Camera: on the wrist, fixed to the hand. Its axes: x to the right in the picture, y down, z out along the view.
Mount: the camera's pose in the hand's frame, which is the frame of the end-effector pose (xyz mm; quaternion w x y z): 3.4 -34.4 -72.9 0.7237 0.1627 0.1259 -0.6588
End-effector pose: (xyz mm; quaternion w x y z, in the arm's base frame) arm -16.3 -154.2 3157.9 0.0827 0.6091 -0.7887 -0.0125
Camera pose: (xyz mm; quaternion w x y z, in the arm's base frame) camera 26.5 -160.4 3226.0 0.0518 0.9754 -0.1611 0.1415
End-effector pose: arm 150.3 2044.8 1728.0 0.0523 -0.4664 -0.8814 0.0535
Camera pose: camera 130.7 2031.7 1805.2 0.2599 0.2449 -0.9298 0.0889
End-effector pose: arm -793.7 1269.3 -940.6 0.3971 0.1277 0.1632 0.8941
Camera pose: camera -799.0 1279.7 -1020.4 0.8350 -0.0631 0.3977 0.3750
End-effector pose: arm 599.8 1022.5 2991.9 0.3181 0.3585 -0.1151 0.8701
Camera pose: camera 579.7 1081.9 2941.1 0.7596 0.2775 0.3345 0.4840
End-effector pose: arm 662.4 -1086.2 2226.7 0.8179 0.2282 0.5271 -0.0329
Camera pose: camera 592.0 -1086.6 2187.3 0.4667 -0.0449 0.6294 -0.6197
